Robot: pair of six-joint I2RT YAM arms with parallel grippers.
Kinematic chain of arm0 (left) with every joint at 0, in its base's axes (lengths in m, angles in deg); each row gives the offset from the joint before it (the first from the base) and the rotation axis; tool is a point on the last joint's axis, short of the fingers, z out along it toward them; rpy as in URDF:
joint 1: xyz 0 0 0.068 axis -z
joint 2: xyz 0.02 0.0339 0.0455 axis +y
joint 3: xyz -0.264 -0.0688 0 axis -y
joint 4: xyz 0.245 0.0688 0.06 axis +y
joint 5: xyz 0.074 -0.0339 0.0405 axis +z
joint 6: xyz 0.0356 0 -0.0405 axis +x
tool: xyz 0 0 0 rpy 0 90 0
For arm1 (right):
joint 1: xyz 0 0 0.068 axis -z
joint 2: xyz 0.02 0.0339 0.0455 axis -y
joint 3: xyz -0.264 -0.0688 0 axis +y
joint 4: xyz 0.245 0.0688 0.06 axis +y
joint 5: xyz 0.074 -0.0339 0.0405 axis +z
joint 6: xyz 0.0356 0 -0.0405 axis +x
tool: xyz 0 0 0 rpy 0 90 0
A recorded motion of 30 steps. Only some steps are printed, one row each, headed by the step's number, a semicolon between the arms.
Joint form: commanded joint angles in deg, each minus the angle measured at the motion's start. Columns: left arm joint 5, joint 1, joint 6, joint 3, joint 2, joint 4; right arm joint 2, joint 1, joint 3, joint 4, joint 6, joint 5.
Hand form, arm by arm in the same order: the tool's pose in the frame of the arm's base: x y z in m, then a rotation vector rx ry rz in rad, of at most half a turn. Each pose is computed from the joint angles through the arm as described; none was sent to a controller.
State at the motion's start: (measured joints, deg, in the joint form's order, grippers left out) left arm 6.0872 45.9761 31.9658 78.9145 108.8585 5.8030; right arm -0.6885 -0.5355 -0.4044 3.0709 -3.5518 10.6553
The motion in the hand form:
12: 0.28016 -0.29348 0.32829 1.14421 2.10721 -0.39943; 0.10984 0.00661 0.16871 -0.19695 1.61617 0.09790
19: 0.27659 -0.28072 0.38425 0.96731 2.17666 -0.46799; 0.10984 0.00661 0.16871 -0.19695 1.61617 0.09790
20: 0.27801 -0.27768 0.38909 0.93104 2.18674 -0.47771; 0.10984 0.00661 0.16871 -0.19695 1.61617 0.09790
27: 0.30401 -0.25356 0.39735 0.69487 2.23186 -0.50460; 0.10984 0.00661 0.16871 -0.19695 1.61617 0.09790
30: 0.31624 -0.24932 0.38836 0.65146 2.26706 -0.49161; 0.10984 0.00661 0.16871 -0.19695 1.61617 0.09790
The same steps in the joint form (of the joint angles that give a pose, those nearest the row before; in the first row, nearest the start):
12: -10.62 -0.04 -22.75 18.38 -5.90 33.99; 0.35 0.48 0.09 0.20 -0.35 -0.13
19: -10.62 -0.96 -30.99 31.02 -5.90 45.00; 0.35 0.48 0.09 0.20 -0.35 -0.13
20: -10.62 -1.42 -32.35 32.06 -5.90 45.66; 0.35 0.48 0.09 0.20 -0.35 -0.13
27: -10.67 -6.56 -38.88 33.83 -5.44 44.57; 0.35 0.48 0.09 0.20 -0.35 -0.13
30: -10.69 -8.13 -39.78 33.83 -4.07 44.48; 0.35 0.48 0.09 0.20 -0.35 -0.13

